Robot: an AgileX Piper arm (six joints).
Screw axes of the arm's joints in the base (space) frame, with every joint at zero. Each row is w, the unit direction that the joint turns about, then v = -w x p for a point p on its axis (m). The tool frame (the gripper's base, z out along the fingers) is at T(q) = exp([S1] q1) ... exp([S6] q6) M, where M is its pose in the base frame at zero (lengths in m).
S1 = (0, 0, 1, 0, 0, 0)
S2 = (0, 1, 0, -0.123, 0, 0)
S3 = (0, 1, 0, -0.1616, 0, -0.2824)
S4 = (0.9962, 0, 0.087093, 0, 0.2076, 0)
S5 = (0, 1, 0, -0.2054, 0, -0.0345)
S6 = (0.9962, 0, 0.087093, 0, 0.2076, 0)
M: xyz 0.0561 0 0.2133 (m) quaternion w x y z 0.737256 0 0.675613 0
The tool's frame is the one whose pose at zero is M.
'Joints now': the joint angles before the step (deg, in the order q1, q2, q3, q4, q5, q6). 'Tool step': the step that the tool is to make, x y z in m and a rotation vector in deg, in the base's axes. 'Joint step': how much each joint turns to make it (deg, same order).
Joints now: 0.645 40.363 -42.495 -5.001 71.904 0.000
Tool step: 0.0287 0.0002 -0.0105 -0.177 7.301 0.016
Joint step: 0.004 8.772 -1.226 -0.095 -0.244 0.004
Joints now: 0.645 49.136 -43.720 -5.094 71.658 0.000
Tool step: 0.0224 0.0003 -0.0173 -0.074 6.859 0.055
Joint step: 0.009 7.475 -0.007 -0.002 -0.610 0.009
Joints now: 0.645 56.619 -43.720 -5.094 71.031 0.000
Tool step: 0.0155 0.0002 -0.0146 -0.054 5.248 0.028
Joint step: 0.004 5.695 -0.130 -0.001 -0.318 0.004
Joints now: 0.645 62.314 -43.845 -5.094 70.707 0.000
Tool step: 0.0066 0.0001 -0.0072 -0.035 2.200 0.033
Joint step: 0.013 2.532 -0.007 -0.019 -0.326 0.013
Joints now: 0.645 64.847 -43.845 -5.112 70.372 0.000
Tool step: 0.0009 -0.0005 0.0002 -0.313 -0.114 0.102
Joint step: -0.009 0.152 -0.134 -0.330 -0.130 -0.008
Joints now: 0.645 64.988 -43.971 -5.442 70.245 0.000
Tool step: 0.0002 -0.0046 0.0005 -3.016 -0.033 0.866
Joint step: 0.017 0.000 0.011 -3.140 -0.008 0.019
